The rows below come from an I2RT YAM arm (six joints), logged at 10 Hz.
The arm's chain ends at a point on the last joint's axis. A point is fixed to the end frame.
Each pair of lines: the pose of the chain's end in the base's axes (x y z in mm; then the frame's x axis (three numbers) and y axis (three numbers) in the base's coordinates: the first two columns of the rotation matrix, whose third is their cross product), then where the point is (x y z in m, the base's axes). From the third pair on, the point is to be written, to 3 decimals.
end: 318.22 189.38 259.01 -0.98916 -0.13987 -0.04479 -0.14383 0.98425 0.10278
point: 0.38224 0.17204 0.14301
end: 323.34 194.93 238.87 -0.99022 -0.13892 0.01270 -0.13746 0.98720 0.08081
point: 0.38101 0.17398 0.12016
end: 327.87 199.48 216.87 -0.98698 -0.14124 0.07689 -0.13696 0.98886 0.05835
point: 0.378 0.175 0.096
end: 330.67 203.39 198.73 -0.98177 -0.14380 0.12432 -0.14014 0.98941 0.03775
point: 0.376 0.176 0.076
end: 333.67 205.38 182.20 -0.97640 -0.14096 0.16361 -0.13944 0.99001 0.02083
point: 0.374 0.175 0.059
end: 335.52 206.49 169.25 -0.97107 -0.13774 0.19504 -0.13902 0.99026 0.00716
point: 0.373 0.174 0.045
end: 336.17 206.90 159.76 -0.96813 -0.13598 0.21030 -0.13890 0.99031 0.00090
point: 0.371 0.173 0.035
